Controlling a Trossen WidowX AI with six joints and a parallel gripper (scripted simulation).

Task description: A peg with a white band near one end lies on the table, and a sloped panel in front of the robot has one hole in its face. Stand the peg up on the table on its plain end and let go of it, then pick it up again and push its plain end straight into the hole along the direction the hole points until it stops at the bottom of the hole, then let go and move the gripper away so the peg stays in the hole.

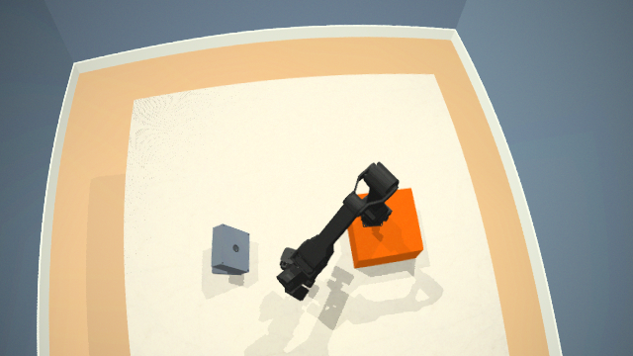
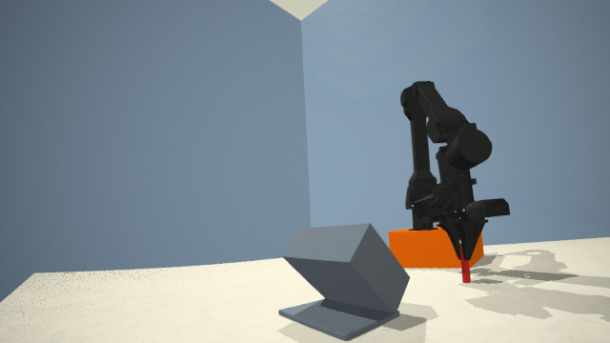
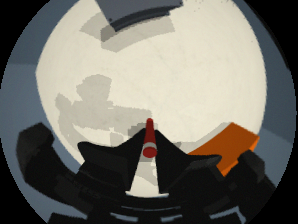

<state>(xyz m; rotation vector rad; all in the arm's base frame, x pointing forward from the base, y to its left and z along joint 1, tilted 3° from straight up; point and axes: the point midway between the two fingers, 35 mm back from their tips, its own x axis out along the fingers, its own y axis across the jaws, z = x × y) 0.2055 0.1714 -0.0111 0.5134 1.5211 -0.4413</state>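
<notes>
Right now my gripper tip is 230 mm short of the grey sloped panel, 90 mm to the left of it and 20 mm below it. Round my gripper tip: red peg 20 mm above; then grey foot plate 250 mm ahead, 90 mm to the right, 40 mm below.
</notes>
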